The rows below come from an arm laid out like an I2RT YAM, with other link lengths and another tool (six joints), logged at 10 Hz.
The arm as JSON. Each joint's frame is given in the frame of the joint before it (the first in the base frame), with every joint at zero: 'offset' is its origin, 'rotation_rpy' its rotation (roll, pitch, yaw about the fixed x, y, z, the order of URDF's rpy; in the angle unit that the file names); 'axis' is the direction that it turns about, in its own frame. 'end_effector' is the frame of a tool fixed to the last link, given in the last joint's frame.
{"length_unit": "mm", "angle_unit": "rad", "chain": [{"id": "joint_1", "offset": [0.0, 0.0, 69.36], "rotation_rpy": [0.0, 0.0, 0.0], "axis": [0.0, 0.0, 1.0]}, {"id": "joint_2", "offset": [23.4, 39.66, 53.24], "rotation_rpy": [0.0, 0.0, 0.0], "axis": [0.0, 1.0, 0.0]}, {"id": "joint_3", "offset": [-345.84, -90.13, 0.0], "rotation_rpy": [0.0, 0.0, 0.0], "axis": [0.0, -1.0, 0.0]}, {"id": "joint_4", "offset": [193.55, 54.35, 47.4], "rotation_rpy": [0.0, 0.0, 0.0], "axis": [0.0, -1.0, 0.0]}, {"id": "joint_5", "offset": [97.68, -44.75, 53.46], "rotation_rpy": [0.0, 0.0, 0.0], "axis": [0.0, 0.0, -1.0]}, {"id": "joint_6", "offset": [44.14, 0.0, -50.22], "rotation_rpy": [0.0, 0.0, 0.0], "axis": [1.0, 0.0, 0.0]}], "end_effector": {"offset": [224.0, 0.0, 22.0], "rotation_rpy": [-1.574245, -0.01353, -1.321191]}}
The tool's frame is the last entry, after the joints.
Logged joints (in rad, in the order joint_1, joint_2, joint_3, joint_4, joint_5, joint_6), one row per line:
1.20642, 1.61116, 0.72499, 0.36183, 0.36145, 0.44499
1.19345, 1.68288, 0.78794, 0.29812, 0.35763, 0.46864
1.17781, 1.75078, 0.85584, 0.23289, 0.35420, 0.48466
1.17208, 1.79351, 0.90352, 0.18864, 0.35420, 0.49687
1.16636, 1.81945, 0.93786, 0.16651, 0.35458, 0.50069
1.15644, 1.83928, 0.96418, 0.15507, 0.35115, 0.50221
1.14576, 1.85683, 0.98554, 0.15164, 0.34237, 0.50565
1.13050, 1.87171, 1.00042, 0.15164, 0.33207, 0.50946
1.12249, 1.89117, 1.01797, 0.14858, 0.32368, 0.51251
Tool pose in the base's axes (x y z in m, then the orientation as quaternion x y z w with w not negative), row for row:
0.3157, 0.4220, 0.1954, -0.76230, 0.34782, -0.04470, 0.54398
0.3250, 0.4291, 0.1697, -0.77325, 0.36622, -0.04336, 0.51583
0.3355, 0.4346, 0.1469, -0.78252, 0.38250, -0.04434, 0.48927
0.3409, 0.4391, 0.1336, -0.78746, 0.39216, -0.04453, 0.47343
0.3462, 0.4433, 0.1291, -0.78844, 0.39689, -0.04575, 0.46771
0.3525, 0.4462, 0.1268, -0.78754, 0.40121, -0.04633, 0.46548
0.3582, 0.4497, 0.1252, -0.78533, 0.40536, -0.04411, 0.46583
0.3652, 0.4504, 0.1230, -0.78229, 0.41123, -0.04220, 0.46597
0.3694, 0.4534, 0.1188, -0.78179, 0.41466, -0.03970, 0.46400
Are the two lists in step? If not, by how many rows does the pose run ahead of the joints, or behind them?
They are in step.
